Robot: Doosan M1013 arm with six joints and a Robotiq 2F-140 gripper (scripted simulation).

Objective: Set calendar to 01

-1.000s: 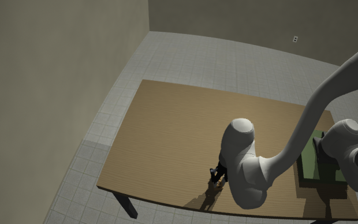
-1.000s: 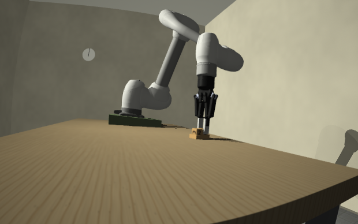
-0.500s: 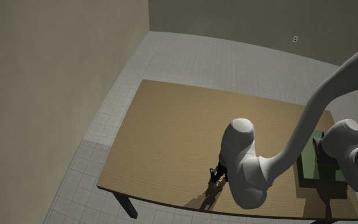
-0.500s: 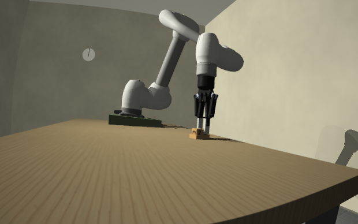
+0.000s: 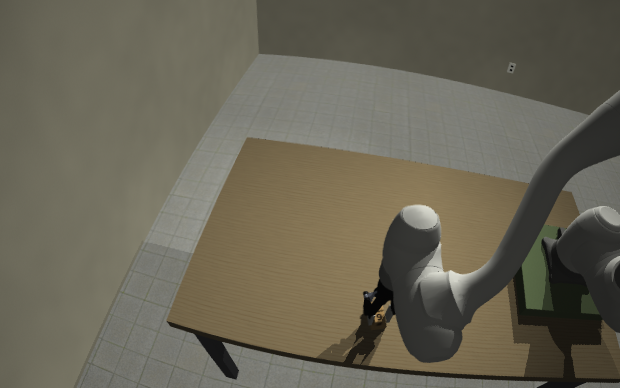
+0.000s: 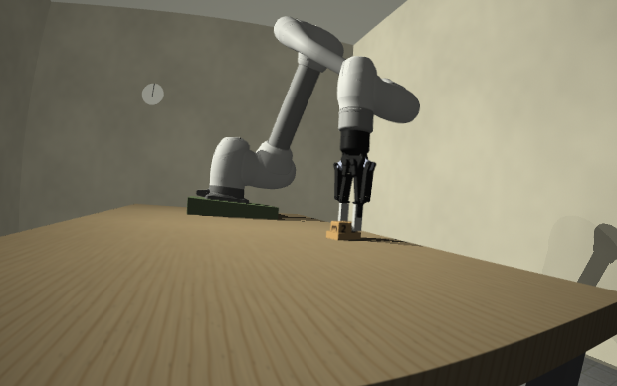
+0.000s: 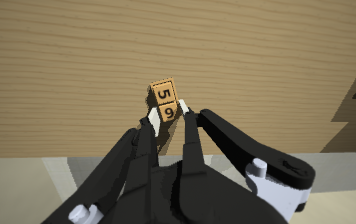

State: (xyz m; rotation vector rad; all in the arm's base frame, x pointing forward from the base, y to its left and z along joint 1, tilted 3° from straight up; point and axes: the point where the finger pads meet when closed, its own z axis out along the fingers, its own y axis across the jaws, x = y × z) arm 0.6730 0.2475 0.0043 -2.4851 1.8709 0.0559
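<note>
The wooden tray lies 2 cm to the right of my hand and 4 cm below it.
</note>
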